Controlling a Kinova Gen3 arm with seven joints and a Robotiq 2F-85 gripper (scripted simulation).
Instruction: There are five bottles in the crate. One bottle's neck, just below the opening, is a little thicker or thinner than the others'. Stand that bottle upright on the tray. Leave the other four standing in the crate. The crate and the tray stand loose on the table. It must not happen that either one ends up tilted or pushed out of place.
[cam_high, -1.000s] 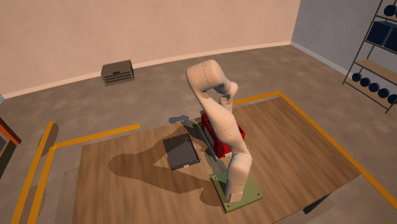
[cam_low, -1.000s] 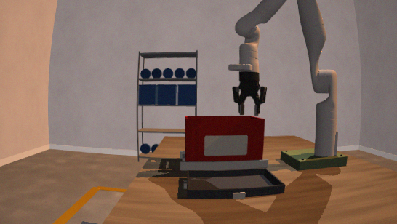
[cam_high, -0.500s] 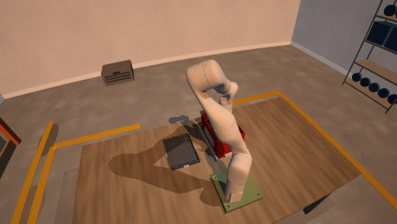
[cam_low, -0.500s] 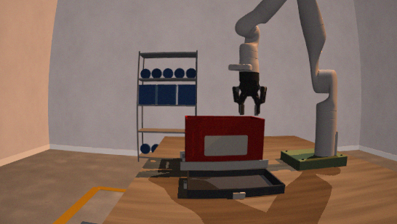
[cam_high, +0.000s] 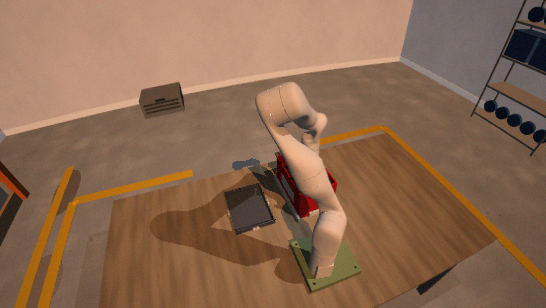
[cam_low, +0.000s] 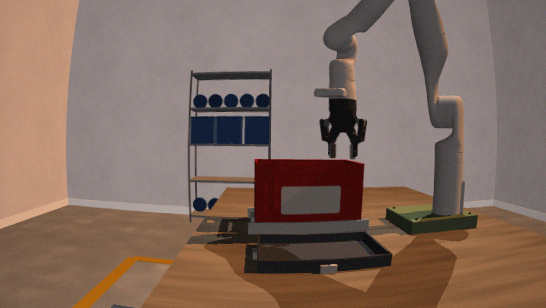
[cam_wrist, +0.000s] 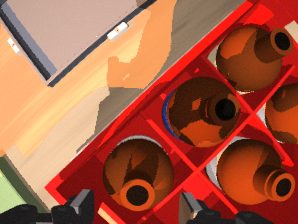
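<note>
My hand is 12 cm above the red crate, 10 cm short of it and 2 cm to the left of it. Round my hand: dark tray: 27 cm to the left, 19 cm below, 4 cm ahead.
</note>
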